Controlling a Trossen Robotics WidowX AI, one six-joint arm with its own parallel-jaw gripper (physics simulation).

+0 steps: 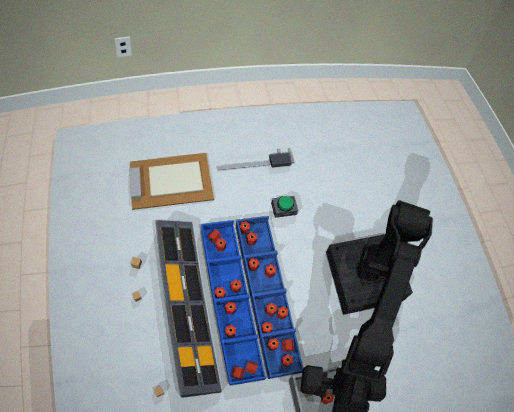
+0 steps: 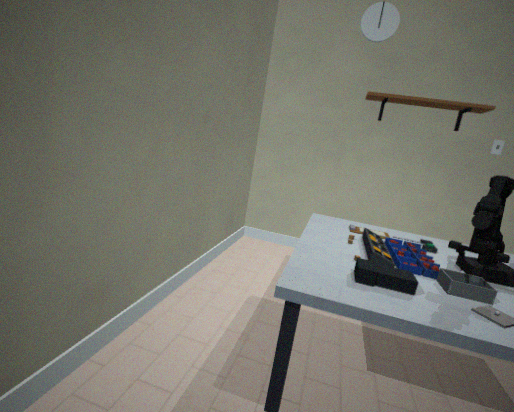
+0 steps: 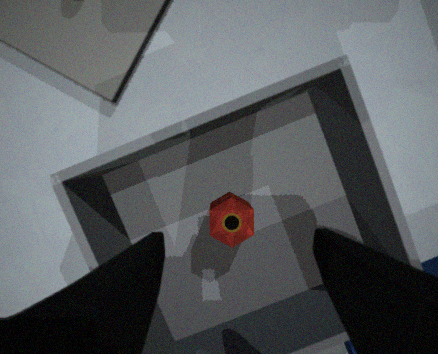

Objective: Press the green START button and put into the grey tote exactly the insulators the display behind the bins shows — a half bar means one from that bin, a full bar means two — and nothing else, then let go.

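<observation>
My gripper (image 3: 239, 241) is open above the grey tote (image 1: 296, 392) (image 2: 470, 290) (image 3: 350, 150); nothing is between its fingers. A red insulator (image 1: 327, 398) (image 3: 231, 220) with a black hole is inside the tote, below the fingers; whether it touches the floor is unclear. The green START button (image 1: 285, 202) stands behind the bins. The display (image 1: 161, 280) has a full orange bar second from the back in its left column and half bars in both front cells; the others are dark. The blue bins (image 1: 240, 339) (image 1: 272, 292) hold red insulators and some red blocks without holes.
A clipboard (image 1: 176, 179) and a caliper-like tool (image 1: 281, 159) lie at the back. Small tan cubes (image 1: 136, 262) (image 1: 137, 296) (image 1: 158, 391) lie left of the display. A black box (image 2: 385, 276) stands near the display's front end. A flat plate (image 2: 495, 316) (image 3: 75, 45) lies beside the tote.
</observation>
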